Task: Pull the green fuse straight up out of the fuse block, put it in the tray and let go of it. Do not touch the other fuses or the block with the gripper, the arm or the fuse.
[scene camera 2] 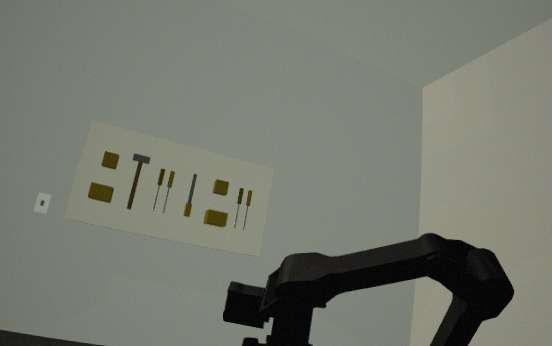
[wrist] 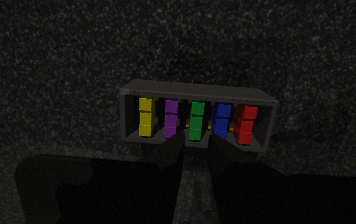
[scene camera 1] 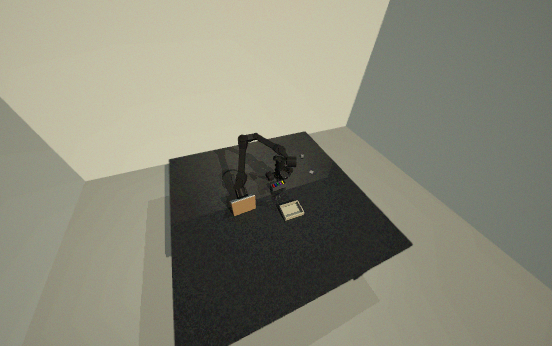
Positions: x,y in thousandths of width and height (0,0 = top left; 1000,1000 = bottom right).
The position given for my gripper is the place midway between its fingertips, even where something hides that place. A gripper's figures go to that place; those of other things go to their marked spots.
My gripper (wrist: 552,627): 0.11 m from the lens. A red fuse (wrist: 692,511): 0.14 m from the lens.
